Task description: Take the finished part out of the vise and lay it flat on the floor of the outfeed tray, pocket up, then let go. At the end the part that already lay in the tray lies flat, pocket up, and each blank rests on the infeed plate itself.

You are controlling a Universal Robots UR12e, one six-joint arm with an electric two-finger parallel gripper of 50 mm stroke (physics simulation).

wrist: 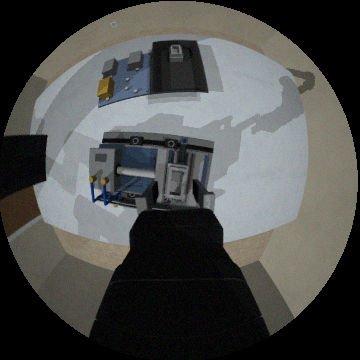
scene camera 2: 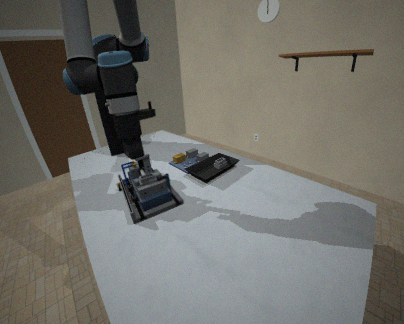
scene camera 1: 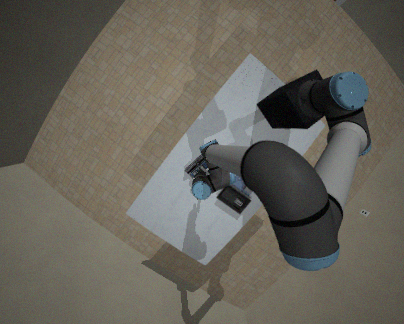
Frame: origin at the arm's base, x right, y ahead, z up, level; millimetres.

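Where they show: gripper, between the fingertips: [wrist: 174, 186] [scene camera 2: 145, 169]; arm's base, origin of its link: [scene camera 1: 312, 99].
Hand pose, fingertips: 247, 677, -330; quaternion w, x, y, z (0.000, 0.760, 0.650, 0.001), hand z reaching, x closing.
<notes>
Each offset is from my fingertips to the centre of the thing, as dx, dy, dz. "spot": to the spot under its first point.
The finished part @[+1, +1, -43] [wrist: 176, 182] sits between the jaws of the vise @[-19, -61, -91] [wrist: 137, 155] [scene camera 2: 155, 195], its pocket facing up. My gripper [wrist: 174, 186] is open, pointing down close over the vise, its fingers spread either side of the part's near end with nothing gripped. In scene camera 1 the arm hides the fingers. The black outfeed tray [wrist: 177, 77] [scene camera 2: 207, 173] holds a grey part @[-366, +73, -111] [wrist: 176, 52] [scene camera 2: 220, 162], which looks flat, pocket up. Two grey blanks @[-388, -137, -114] [wrist: 109, 67] @[-375, -48, -114] [wrist: 135, 60] and a yellow blank @[-298, -150, -114] [wrist: 105, 88] [scene camera 2: 179, 158] are on the blue infeed plate @[-337, -96, -136] [wrist: 141, 80]; their exact seating is unclear.
Small pegs @[spot: -268, -84, -128] [wrist: 127, 88] stand up from the infeed plate, which adjoins the tray. Blue hoses @[spot: +0, -147, -32] [wrist: 104, 195] with brass fittings @[-29, -139, -37] [wrist: 104, 181] stick out at the vise's end. The black robot pedestal [scene camera 1: 290, 107] stands at the table's other end. The vise stands apart from the tray.
</notes>
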